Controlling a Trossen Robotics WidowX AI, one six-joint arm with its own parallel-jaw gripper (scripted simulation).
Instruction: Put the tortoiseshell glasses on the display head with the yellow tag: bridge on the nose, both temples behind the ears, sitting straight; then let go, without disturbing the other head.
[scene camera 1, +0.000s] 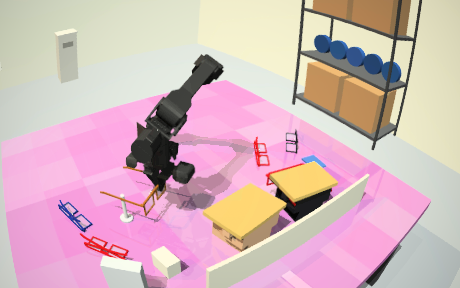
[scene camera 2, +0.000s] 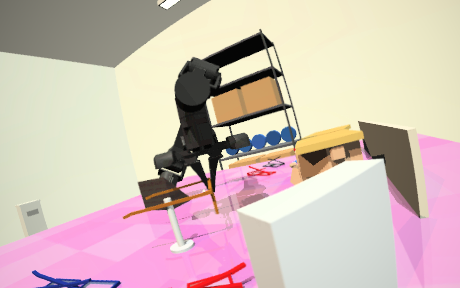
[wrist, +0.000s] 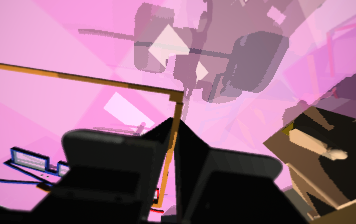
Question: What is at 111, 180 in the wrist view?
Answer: My gripper.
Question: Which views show my gripper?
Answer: Scene camera 1, scene camera 2 and the wrist view: all of them.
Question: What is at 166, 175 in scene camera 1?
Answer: My gripper.
